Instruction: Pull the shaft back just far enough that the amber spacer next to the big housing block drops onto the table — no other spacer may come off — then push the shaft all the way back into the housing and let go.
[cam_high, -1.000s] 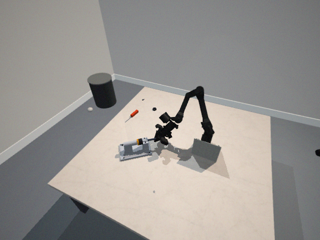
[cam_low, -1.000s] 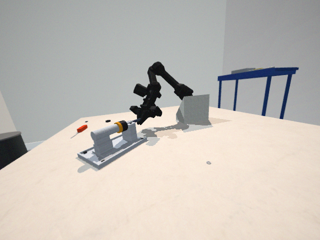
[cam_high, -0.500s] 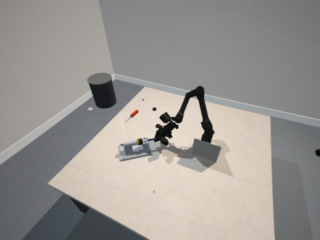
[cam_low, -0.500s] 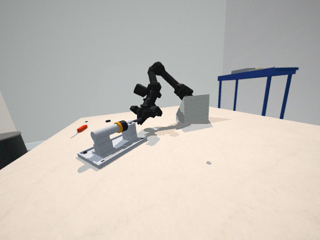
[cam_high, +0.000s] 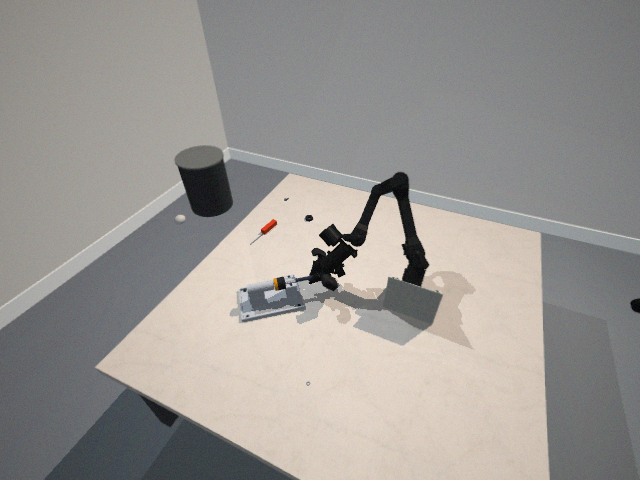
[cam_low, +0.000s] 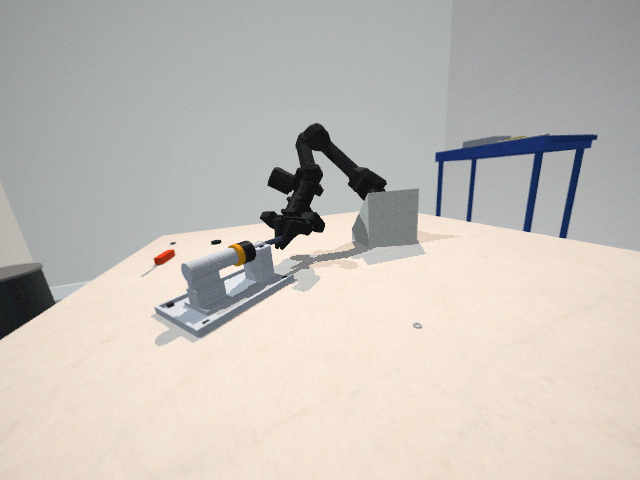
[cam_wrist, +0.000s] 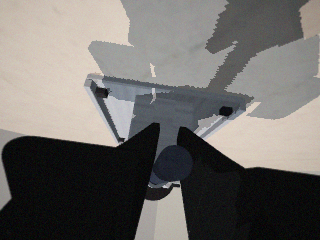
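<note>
Right now the thin dark shaft is 30 mm to the left of my gripper tip, 30 mm ahead of it and 20 mm above it. The rest, counted from my gripper tip: black spacer: 80 mm ahead, 70 mm to the left, 20 mm above; then red-handled screwdriver: 350 mm ahead, 220 mm to the right, 50 mm below; then amber spacer: 100 mm ahead, 80 mm to the left, 20 mm above.
</note>
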